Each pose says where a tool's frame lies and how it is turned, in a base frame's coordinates. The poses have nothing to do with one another.
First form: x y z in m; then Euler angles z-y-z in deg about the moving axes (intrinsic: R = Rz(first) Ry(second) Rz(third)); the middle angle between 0 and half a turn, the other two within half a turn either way.
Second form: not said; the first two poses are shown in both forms.
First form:
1: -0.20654 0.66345 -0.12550 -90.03 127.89 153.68
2: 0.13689 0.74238 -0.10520 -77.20 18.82 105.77
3: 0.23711 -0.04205 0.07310 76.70 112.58 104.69
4: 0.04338 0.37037 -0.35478 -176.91 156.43 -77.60
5: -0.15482 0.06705 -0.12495 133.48 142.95 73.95
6: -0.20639 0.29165 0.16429 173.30 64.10 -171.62
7: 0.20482 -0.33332 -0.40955 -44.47 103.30 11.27
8: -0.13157 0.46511 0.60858 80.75 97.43 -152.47
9: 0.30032 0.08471 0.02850 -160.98 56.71 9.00
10: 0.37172 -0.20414 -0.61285 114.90 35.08 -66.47
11: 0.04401 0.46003 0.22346 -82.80 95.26 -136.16
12: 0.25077 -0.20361 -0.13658 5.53 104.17 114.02
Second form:
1:
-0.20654 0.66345 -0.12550
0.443 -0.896 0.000
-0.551 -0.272 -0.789
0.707 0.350 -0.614

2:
0.13689 0.74238 -0.10520
0.881 -0.467 0.071
0.464 0.828 -0.315
0.088 0.310 0.947

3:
0.23711 -0.04205 0.07310
-0.919 0.332 0.212
0.317 0.303 0.899
0.234 0.893 -0.384

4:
0.04338 0.37037 -0.35478
0.144 0.905 -0.399
0.986 -0.166 -0.022
-0.086 -0.391 -0.917

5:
-0.15482 0.06705 -0.12495
-0.545 -0.728 -0.415
-0.821 0.366 0.437
-0.167 0.579 -0.798

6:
-0.20639 0.29165 0.16429
0.446 0.052 -0.893
0.094 0.990 0.105
0.890 -0.131 0.437

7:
0.20482 -0.33332 -0.40955
-0.024 0.719 0.694
0.298 0.668 -0.682
-0.954 0.190 -0.230

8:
-0.13157 0.46511 0.60858
0.475 0.866 0.159
0.039 -0.202 0.979
0.879 -0.458 -0.129

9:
0.30032 0.08471 0.02850
-0.462 0.403 -0.790
-0.325 -0.906 -0.272
-0.826 0.131 0.549

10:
0.37172 -0.20414 -0.61285
0.694 -0.678 -0.242
0.682 0.512 0.521
-0.229 -0.527 0.818

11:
0.04401 0.46003 0.22346
-0.679 -0.724 0.125
-0.152 -0.027 -0.988
0.718 -0.690 -0.092

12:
0.25077 -0.20361 -0.13658
0.011 0.262 0.965
0.919 -0.384 0.093
0.395 0.886 -0.245

